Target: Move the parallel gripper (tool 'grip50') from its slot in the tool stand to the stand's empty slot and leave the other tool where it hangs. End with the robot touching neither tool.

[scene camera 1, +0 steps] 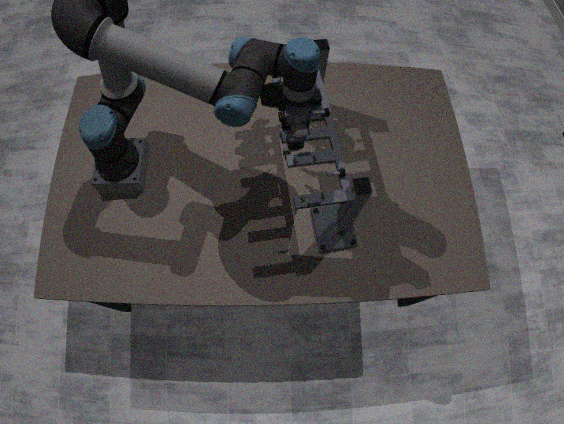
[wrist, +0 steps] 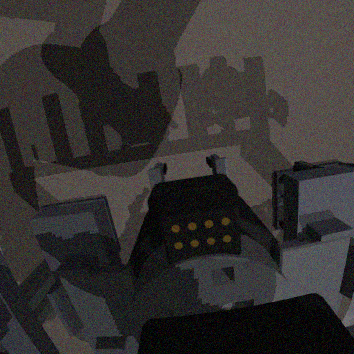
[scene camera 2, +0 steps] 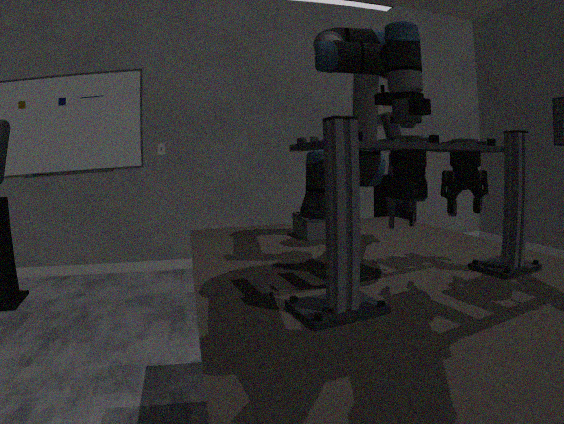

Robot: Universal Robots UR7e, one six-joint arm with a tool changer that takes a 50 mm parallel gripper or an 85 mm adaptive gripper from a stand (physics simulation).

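Seen in the pictures: hand, tool point: (scene camera 2: 407, 122); arm's base, link origin: (scene camera 1: 117, 160) (scene camera 2: 321, 215).
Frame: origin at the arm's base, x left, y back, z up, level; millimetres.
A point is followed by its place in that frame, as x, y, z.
Observation:
The arm's bare tool coupling (scene camera 2: 407, 117) @[-97, -587, 271] is above the middle slot, with a gap below it. The parallel gripper (scene camera 2: 402, 220) (wrist: 186, 167) hangs in that slot, its two fingers pointing down and apart, so it is open and empty. Gold contacts show on its contact block (wrist: 201, 234) @[-79, -526, 232] in the wrist view. The adaptive gripper (scene camera 2: 465, 160) hangs in the slot by the far post, its claw fingers spread. The stand's empty slot (scene camera 1: 312, 159) @[-210, -581, 216] (scene camera 2: 305, 146) @[-329, -590, 209] is at the near end. In scene camera 1, the arm's wrist hides much of both tools.
The stand's near post (scene camera 2: 342, 215) @[-321, -698, 101] rises from a foot plate (scene camera 1: 325, 225) @[-302, -632, -54]; the far post (scene camera 2: 514, 200) @[130, -691, 98] stands beyond the adaptive gripper. The arm's base (scene camera 1: 120, 187) @[-84, -1, -29] is on the left of the brown table (scene camera 1: 425, 110) @[87, -1115, -66] in scene camera 1. Dark shadows cross the table.

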